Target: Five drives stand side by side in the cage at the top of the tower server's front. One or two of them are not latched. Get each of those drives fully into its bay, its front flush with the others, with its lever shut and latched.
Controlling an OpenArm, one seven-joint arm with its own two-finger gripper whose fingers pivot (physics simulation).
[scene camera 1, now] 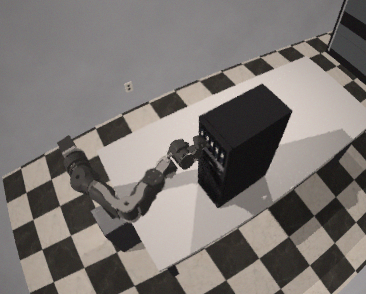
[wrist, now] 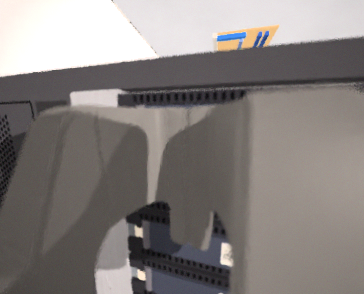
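The black tower server [scene camera 1: 250,117] [wrist: 180,67] stands upright on the white table, with the drive cage at the top of its front. Pale marks of the drives [scene camera 1: 217,151] show side by side in the scene view. In the wrist view, parts of two dark blue drives [wrist: 217,247] [wrist: 175,282] show below the fingers, and a perforated edge of another [wrist: 185,97] shows above them. My gripper [scene camera 1: 200,145] [wrist: 195,173] is shut, with its fingers close against the cage front. It hides the middle of the cage, so the levers there and any contact cannot be made out.
The white table [scene camera 1: 165,240] carries the tower. The arm reaches in from the left, above a dark box [scene camera 1: 122,236] at the table's left end. A dark cabinet [scene camera 1: 352,30] stands at the back right. An orange and blue panel [wrist: 250,39] shows beyond the tower.
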